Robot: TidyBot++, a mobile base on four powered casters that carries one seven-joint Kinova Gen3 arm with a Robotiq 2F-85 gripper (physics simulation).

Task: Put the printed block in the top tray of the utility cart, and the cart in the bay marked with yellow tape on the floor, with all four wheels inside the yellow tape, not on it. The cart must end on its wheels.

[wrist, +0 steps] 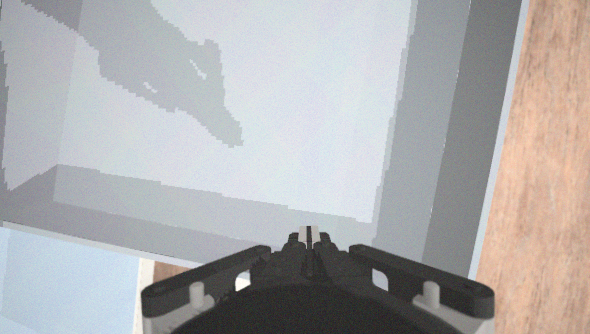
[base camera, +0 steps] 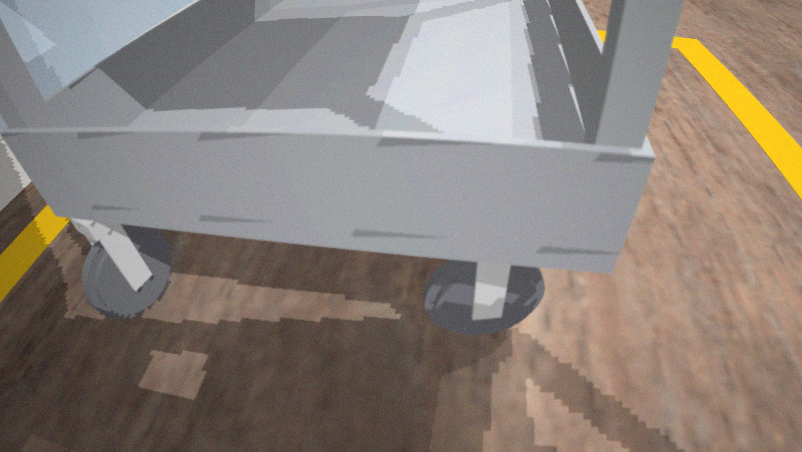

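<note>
The grey utility cart (base camera: 325, 185) stands upright in the base camera view, its lower tray and two near wheels showing. The near left wheel (base camera: 126, 275) is close to the left yellow tape (base camera: 25, 252), on its inner side. The near right wheel (base camera: 484, 297) is well left of the right yellow tape (base camera: 746, 115). The far wheels are hidden. In the wrist view, the top tray (wrist: 300, 115) shows from above, with the arm's shadow across its floor. My gripper (wrist: 308, 238) is shut and empty, over the tray's edge. The printed block does not show in either view.
A pale blue surface (base camera: 106, 39) (wrist: 65, 280) with a whitish border lies beyond the cart's left side. A cart post (base camera: 634, 72) rises at the right of the base camera view. Brown wood-look floor (base camera: 702, 314) (wrist: 545, 165) surrounds the cart.
</note>
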